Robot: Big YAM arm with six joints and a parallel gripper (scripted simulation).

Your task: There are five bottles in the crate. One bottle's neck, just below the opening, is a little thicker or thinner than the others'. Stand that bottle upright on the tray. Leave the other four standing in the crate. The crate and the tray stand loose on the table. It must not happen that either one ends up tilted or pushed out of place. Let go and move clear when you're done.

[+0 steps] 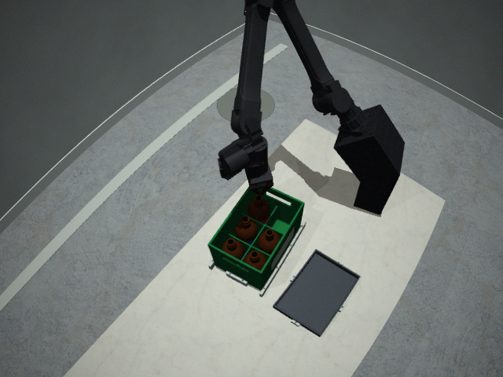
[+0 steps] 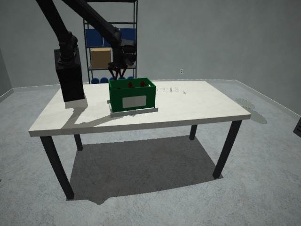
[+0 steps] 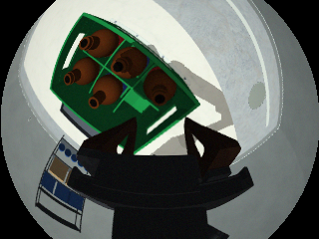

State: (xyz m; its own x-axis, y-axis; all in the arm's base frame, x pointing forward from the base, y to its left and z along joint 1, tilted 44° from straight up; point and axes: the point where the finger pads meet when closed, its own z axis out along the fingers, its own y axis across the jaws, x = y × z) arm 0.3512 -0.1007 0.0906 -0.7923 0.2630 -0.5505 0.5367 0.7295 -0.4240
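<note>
The crate is 8 cm ahead of my hand, 6 cm to the left of it and 15 cm below it. From my hand the other things lie so: tray 8 cm ahead, 33 cm to the left, 22 cm below.
</note>
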